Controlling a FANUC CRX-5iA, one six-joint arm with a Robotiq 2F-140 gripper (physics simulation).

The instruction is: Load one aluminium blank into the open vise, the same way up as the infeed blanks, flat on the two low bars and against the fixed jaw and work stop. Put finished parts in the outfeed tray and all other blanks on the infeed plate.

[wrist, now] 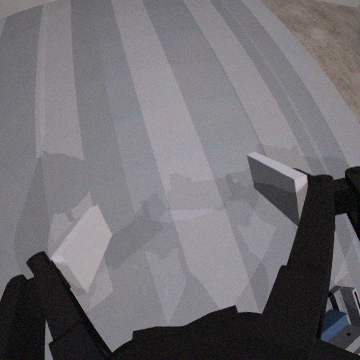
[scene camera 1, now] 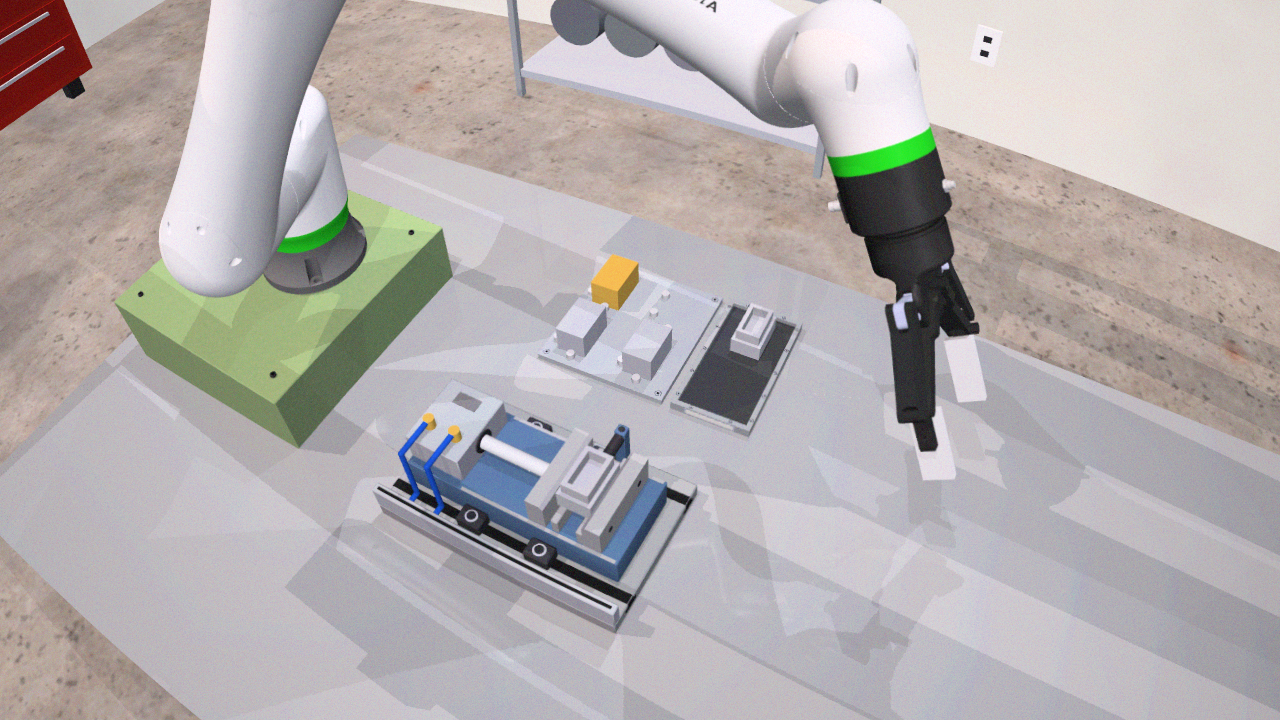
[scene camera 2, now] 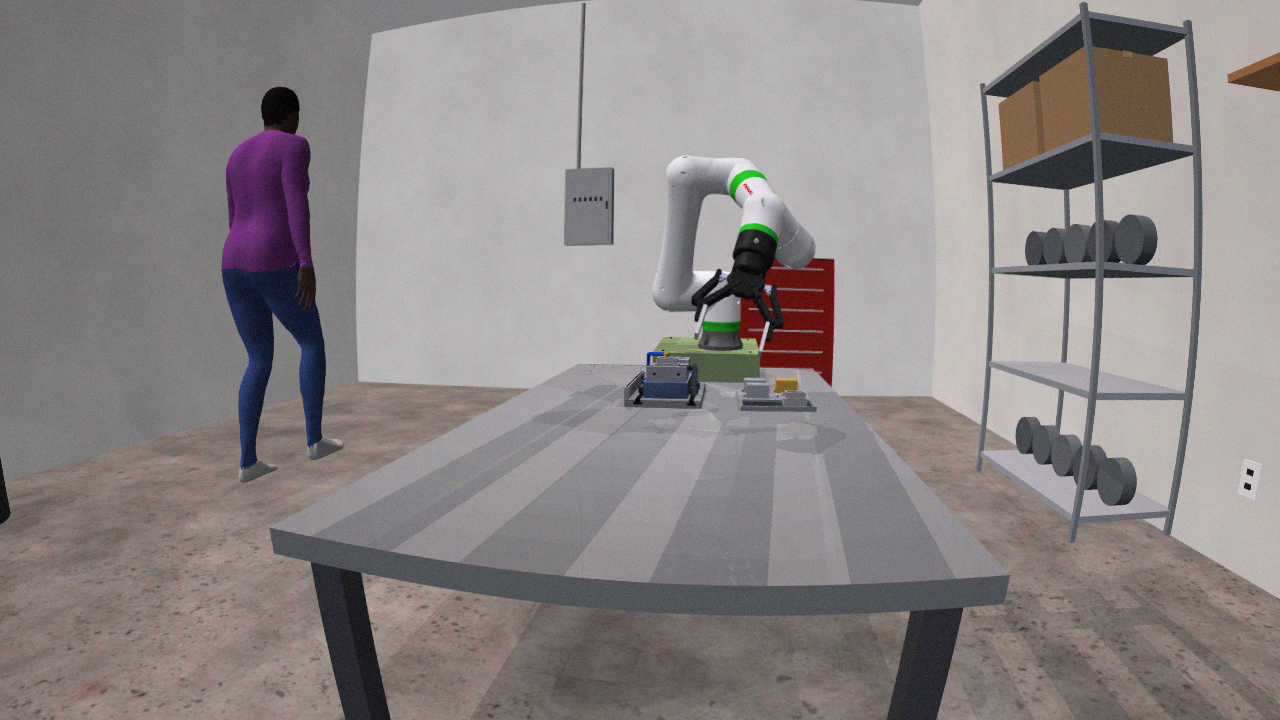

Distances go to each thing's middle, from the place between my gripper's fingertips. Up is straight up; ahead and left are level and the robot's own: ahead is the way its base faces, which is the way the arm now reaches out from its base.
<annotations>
Now: hand 260 mm past the dark outfeed tray point(scene camera 1: 725, 385), 150 mm to the right of it and 170 mm above it. Round my hand: infeed plate point(scene camera 1: 689, 311): 410 mm behind, 150 mm to the left, 170 mm below; brass blank point(scene camera 1: 613, 284): 450 mm behind, 200 mm to the left, 150 mm below.
</annotations>
